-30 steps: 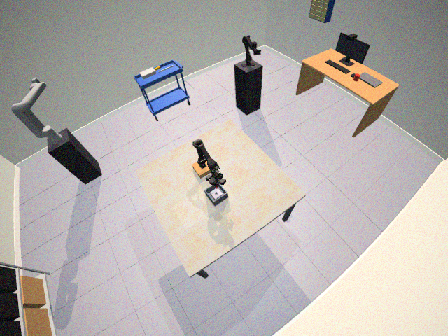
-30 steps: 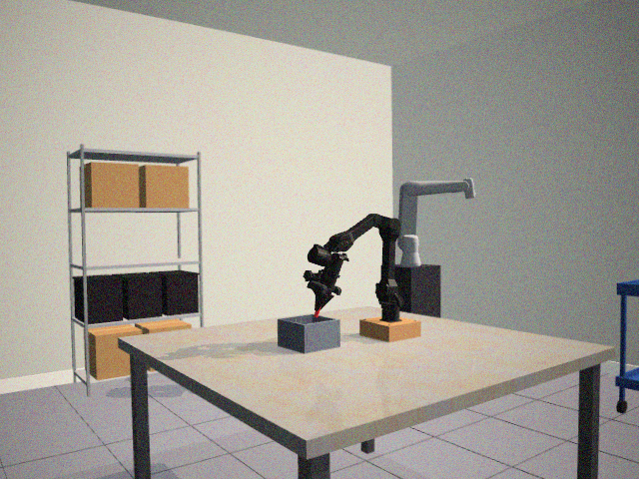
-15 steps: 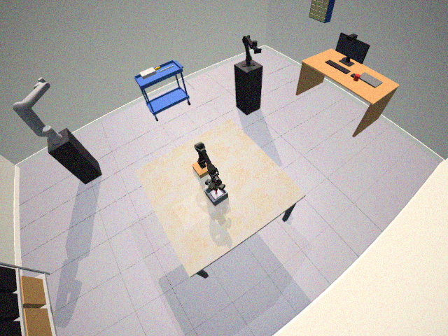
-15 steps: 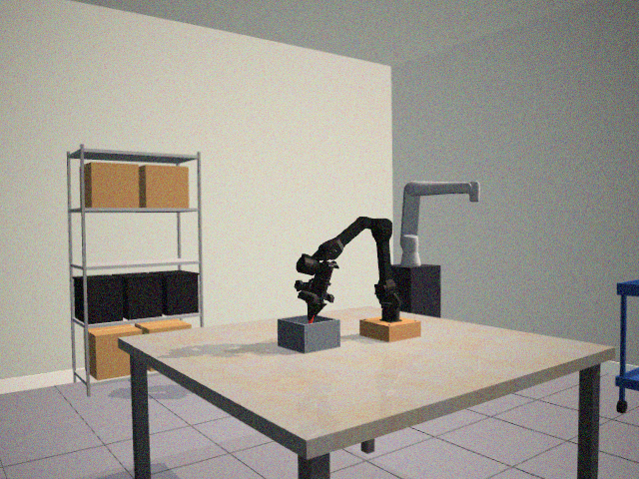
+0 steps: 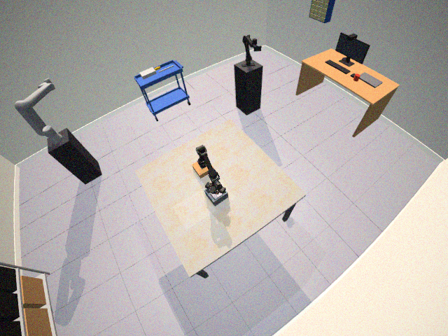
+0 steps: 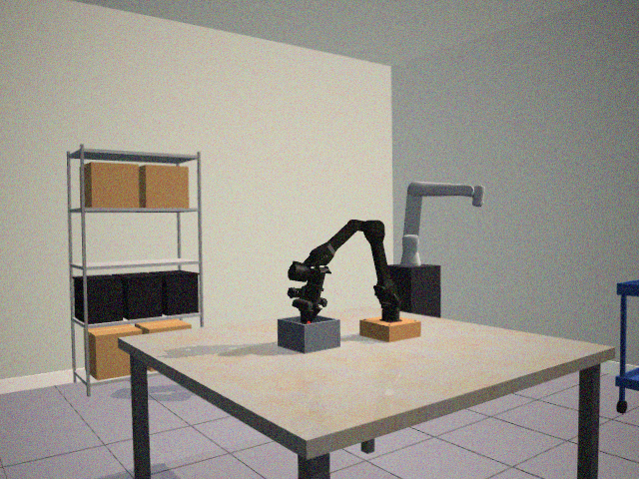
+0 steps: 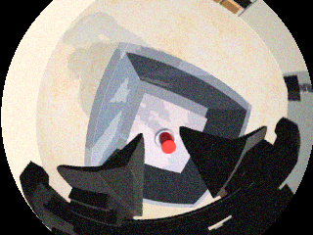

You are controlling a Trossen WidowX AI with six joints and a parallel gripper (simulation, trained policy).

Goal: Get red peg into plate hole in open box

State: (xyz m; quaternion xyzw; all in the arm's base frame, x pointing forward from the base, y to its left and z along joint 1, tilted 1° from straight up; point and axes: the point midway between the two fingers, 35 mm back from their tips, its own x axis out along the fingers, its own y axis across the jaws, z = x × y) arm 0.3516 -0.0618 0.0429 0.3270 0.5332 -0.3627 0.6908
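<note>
My gripper tip is now 10 mm past the red peg, 10 mm to the right of it and 30 mm above it. Also, from my gripper tip: plate 10 mm behind, 10 mm to the left, 30 mm below; grey box 10 mm behind, 10 mm to the left, 50 mm below.
</note>
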